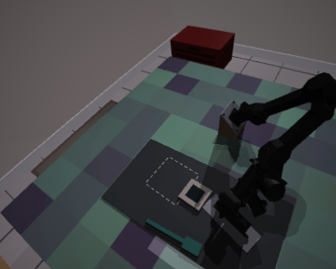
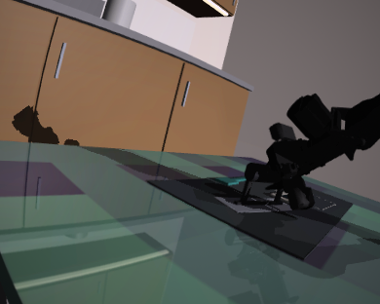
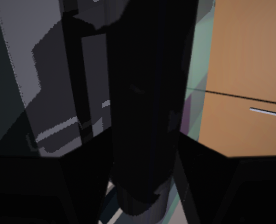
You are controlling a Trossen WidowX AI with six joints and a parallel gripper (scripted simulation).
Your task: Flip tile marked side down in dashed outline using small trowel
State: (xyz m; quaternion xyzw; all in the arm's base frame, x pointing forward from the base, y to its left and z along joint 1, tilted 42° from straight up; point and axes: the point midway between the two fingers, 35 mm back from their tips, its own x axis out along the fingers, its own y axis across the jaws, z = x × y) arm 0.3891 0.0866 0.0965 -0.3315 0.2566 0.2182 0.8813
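Right now my gripper tip is 13 cm to the left of the tile, 4 cm past it and 4 cm above it. From my gripper tip the other things lie so: dark mat (12 cm to the right, 7 cm below, 1 cm behind); then teal trowel (12 cm ahead, 10 cm to the right, 4 cm below).
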